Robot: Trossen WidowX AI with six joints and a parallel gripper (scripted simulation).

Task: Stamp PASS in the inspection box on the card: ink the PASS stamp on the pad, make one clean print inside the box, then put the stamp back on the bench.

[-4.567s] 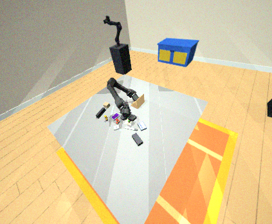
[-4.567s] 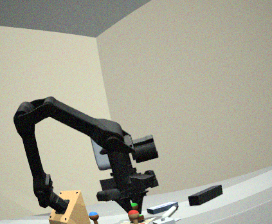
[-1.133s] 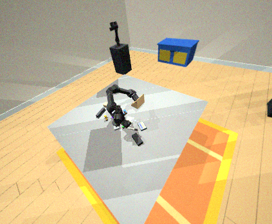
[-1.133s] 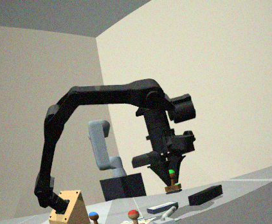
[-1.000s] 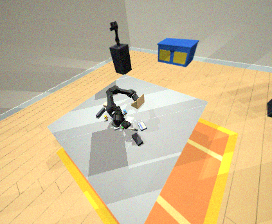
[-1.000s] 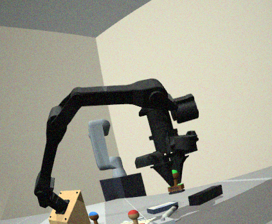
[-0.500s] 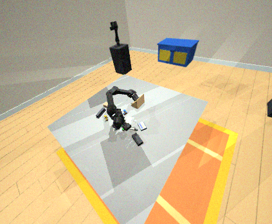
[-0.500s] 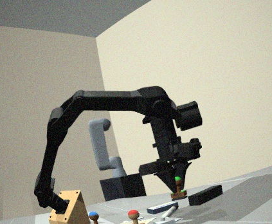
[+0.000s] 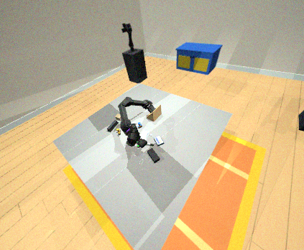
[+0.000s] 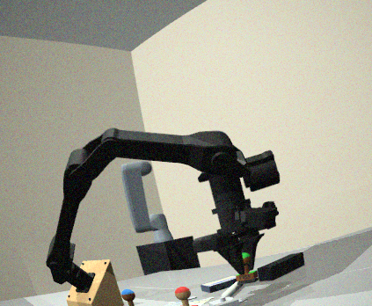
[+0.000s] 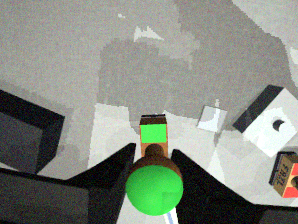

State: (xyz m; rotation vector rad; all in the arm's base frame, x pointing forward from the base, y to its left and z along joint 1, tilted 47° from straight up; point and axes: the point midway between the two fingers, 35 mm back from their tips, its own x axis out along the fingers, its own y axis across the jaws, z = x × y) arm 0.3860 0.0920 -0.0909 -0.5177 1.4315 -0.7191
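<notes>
Right now the white rod is 70 mm behind my gripper tip, 40 mm to the left of it and 40 mm below it. From my gripper tip the other things lie so: red-knobbed stamp (140 mm to the right, 50 mm behind, 30 mm below); dark block (150 mm to the left, 30 mm below); green-knobbed PASS stamp (right at my gripper tip).
</notes>
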